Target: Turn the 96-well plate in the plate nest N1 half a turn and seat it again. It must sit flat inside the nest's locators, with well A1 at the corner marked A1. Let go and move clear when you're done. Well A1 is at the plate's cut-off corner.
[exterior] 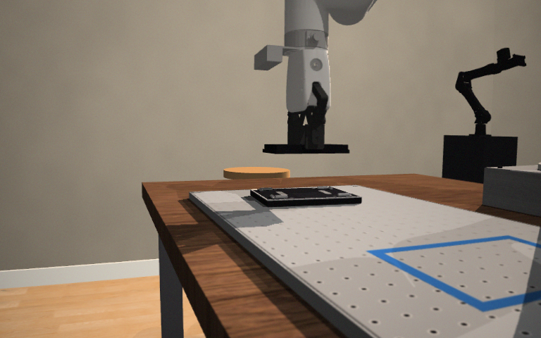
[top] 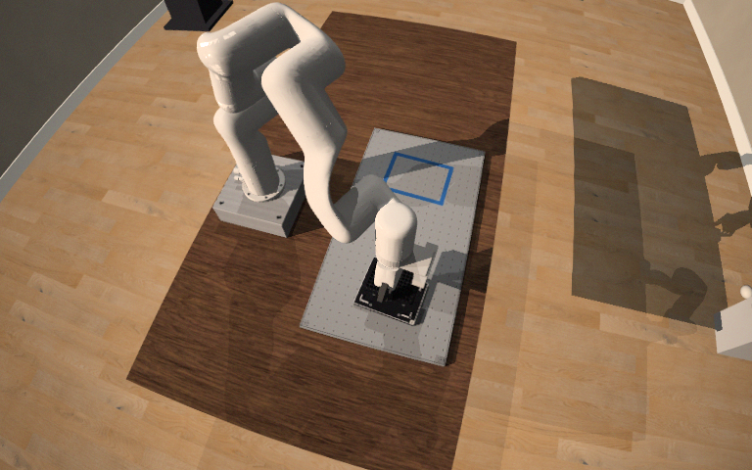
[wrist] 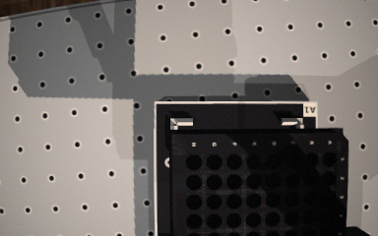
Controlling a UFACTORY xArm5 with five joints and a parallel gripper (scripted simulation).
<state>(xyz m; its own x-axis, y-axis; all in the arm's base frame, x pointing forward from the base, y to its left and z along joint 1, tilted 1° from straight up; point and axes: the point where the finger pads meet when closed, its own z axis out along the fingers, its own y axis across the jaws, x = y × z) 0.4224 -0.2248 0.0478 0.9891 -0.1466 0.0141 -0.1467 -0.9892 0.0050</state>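
The black plate nest is 9 cm below my hand. Round my hand: black 96-well plate (1 cm below).
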